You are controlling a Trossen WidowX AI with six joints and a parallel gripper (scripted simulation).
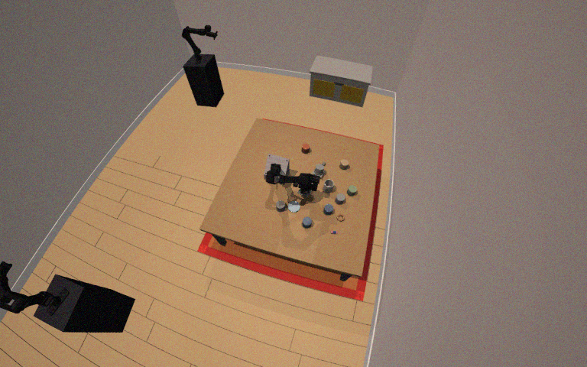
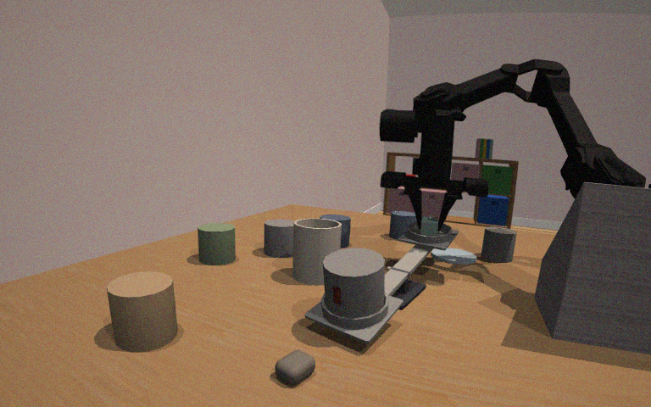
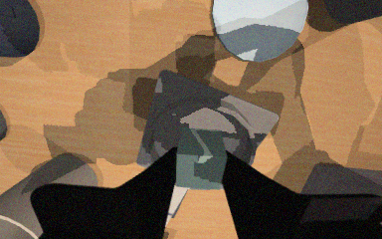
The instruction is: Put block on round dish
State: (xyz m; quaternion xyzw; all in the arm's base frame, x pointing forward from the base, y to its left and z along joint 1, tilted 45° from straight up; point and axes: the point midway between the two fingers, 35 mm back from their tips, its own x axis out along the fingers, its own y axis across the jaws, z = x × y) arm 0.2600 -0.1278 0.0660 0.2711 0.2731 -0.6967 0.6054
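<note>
Now: the pale blue round dish 60 mm behind my gripper tip, 120 mm to the right of it and 80 mm below it. Round my gripper tip: grey pebble (120 mm ahead, 350 mm to the left, 70 mm below); balance (40 mm ahead, 110 mm to the left, 40 mm below); pale green block (10 mm above).
</note>
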